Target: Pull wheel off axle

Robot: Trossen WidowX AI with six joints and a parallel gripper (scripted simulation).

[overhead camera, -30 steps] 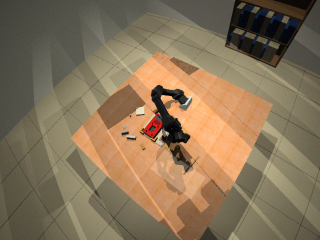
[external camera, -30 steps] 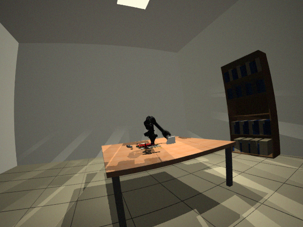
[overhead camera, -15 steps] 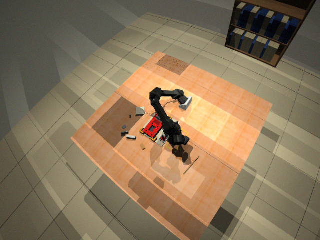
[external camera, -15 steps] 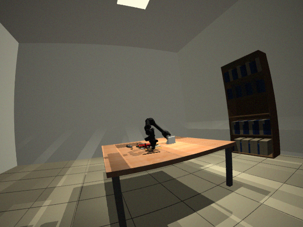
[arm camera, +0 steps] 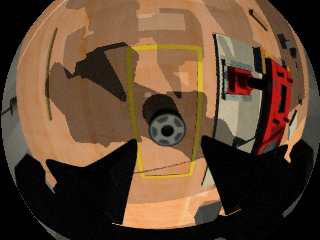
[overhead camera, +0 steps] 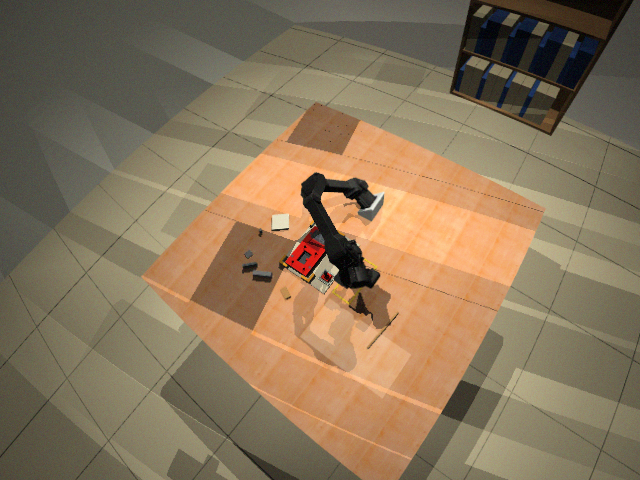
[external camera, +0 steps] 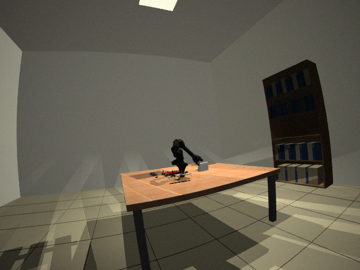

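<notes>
Right now the dark wheel is 30 mm below my gripper tip. The rest, counted from my gripper tip: pale tile: 410 mm to the right, 50 mm behind, 30 mm below.
</notes>
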